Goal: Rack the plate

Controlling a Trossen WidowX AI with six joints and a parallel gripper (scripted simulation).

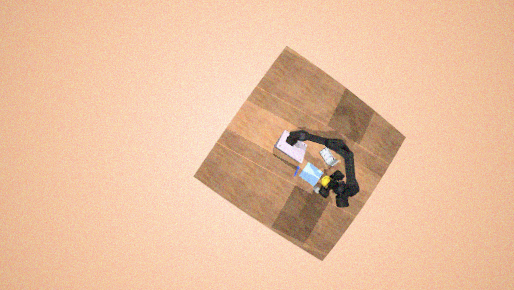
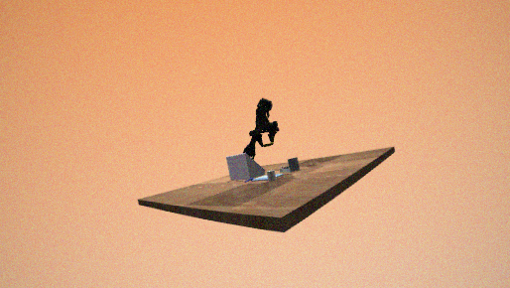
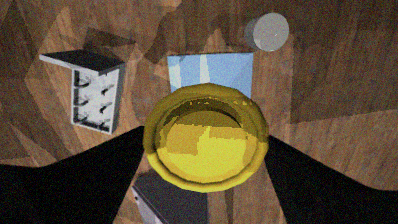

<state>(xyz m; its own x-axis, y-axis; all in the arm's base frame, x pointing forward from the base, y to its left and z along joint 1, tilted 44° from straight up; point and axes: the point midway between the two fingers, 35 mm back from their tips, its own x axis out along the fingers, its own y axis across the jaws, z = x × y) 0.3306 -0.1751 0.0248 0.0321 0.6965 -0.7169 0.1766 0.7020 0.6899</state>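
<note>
Now: gripper tip 10 mm past the grey dish rack, 180 mm to the right of it and 160 mm above it. From my gripper tip the other things lie so: blue spoon: 160 mm behind, 40 mm to the right, 180 mm below; then grey cup: 60 mm ahead, 90 mm to the right, 160 mm below; then yellow plate: 10 mm above.
</note>
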